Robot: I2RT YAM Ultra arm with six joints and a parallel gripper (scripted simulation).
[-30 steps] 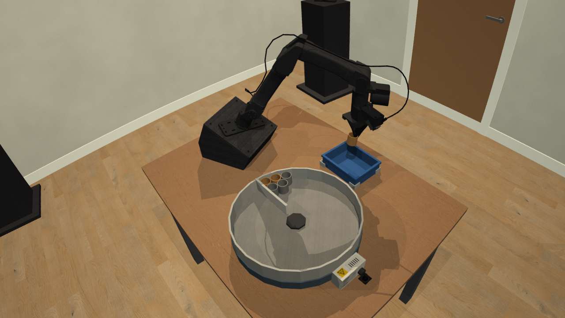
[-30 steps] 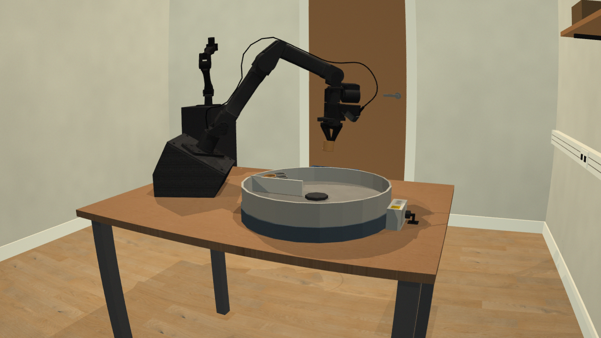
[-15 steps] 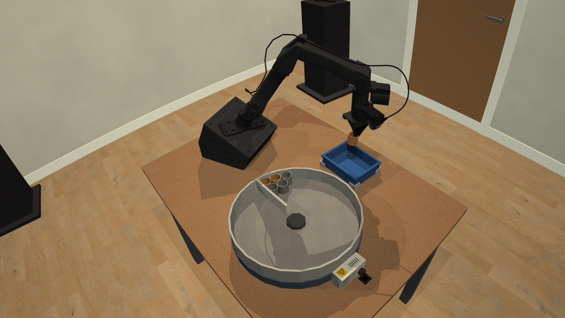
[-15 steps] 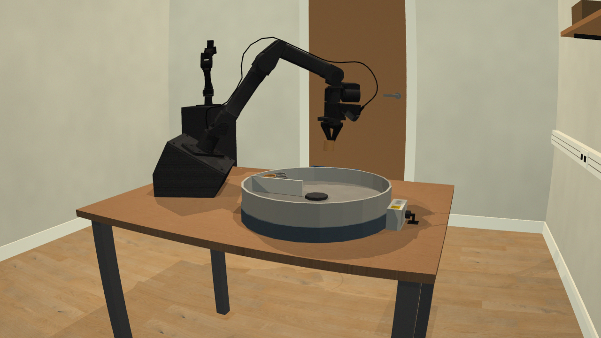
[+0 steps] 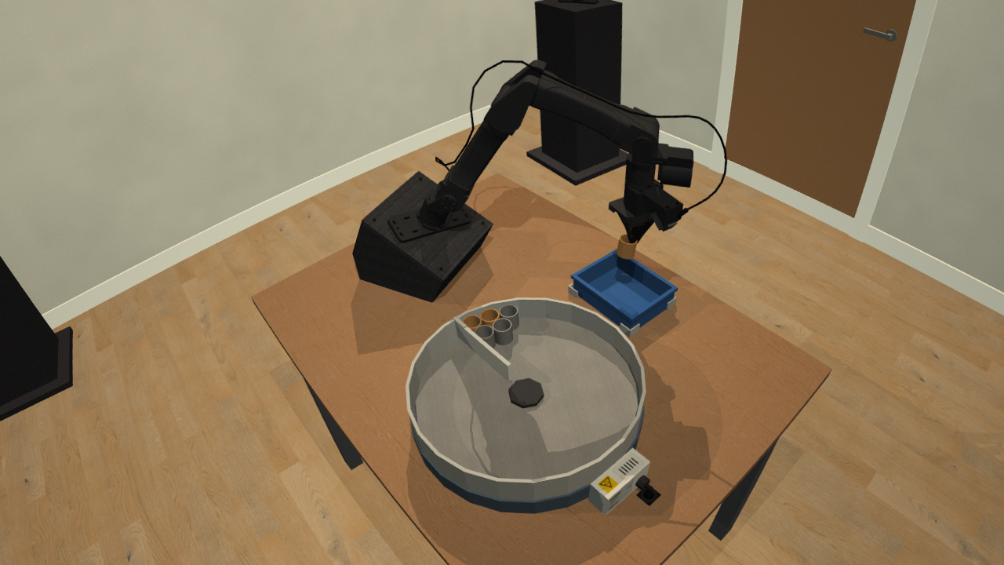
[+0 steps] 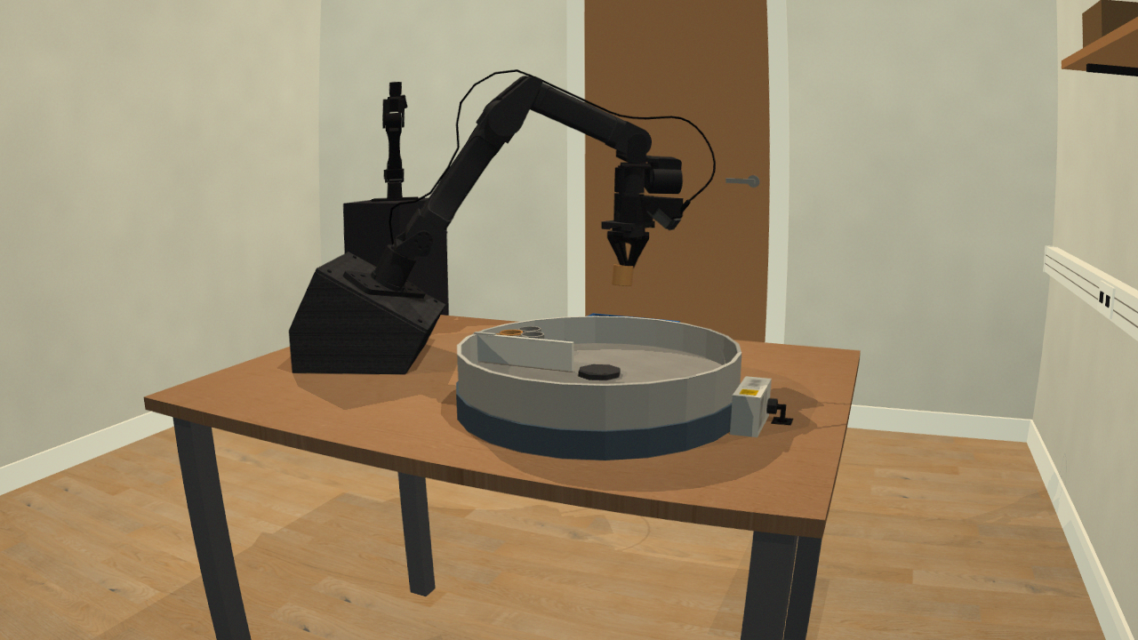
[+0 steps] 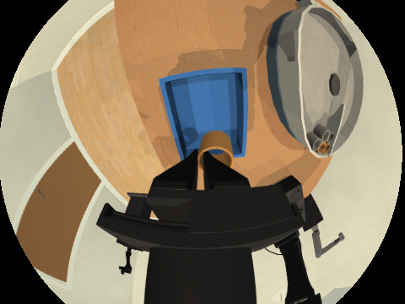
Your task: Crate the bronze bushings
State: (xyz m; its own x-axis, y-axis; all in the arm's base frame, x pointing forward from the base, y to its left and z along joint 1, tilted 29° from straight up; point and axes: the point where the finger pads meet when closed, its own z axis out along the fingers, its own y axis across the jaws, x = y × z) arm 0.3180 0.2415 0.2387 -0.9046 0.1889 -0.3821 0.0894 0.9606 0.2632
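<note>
Right now the blue crate is 20 mm to the right of my hand and 130 mm below it. From my hand the other things lie so: grey turntable (120 mm ahead, 370 mm to the right, 100 mm below).
</note>
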